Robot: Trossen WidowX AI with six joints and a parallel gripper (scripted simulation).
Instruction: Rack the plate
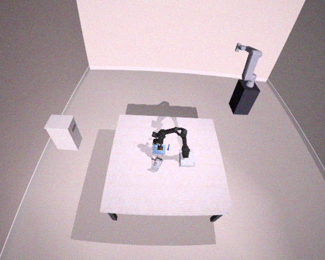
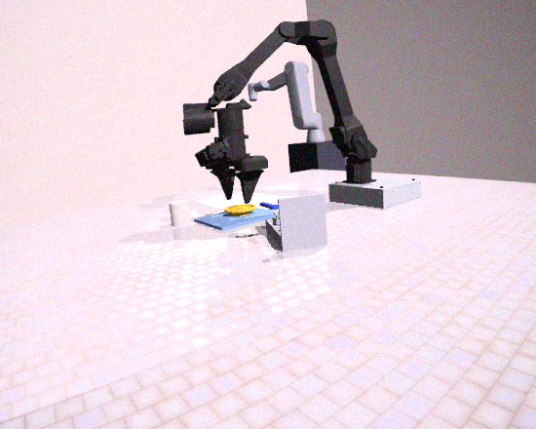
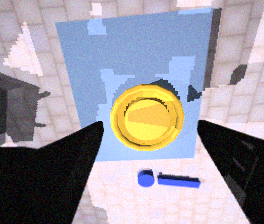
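My gripper tip is 20 mm above the yellow plate. From my gripper tip the other things lie so: grey dish rack 220 mm to the left, 40 mm ahead, 10 mm below; cup 110 mm ahead, 70 mm to the right, 10 mm below; blue mat 30 mm below, 10 mm to the left, 10 mm ahead.
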